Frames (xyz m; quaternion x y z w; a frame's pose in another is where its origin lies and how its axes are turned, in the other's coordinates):
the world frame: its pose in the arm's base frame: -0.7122 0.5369 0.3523 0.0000 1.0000 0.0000 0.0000
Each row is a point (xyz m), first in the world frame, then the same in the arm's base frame.
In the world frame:
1: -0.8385 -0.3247 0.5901
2: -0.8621 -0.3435 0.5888
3: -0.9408 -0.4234 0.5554
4: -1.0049 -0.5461 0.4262
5: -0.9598 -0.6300 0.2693
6: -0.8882 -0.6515 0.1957
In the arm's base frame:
1: 0.1263 0.2122 -0.2378
2: 0.1499 0.1934 -0.2365
3: 0.2286 0.1135 -0.2031
4: 0.2927 -0.0092 -0.0739
5: 0.2476 -0.0931 0.0830
6: 0.1760 -0.1146 0.1566

